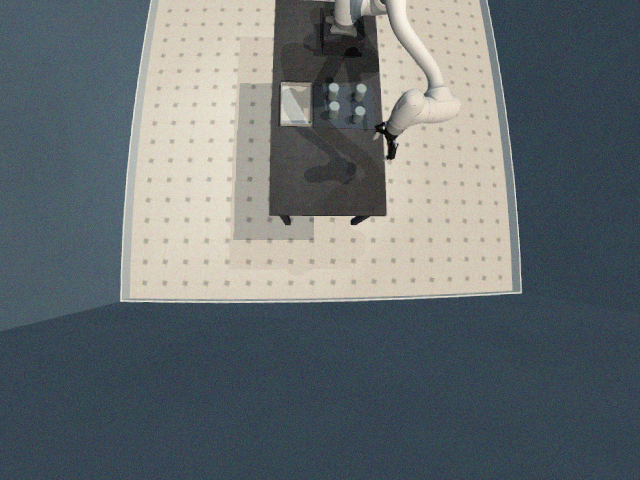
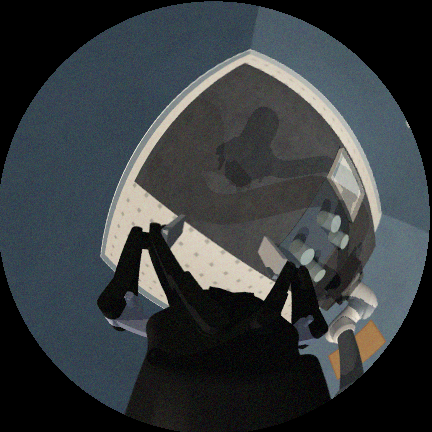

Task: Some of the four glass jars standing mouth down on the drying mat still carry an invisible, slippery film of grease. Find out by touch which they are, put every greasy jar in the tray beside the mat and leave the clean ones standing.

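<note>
Four pale greenish jars stand mouth down on the dark blue mat in two rows: back left, back right, front left and front right. No grease can be seen. The shallow tray stands left of the mat, with no jar in it. My gripper is wide open and empty, in the air by the table's right edge, past the mat's front right corner and apart from the jars.
The dark table carries the mat and tray. My arm reaches out over the table's right side from its base at the back. Shadows of the arm lie on the table. An orange panel shows beyond the base.
</note>
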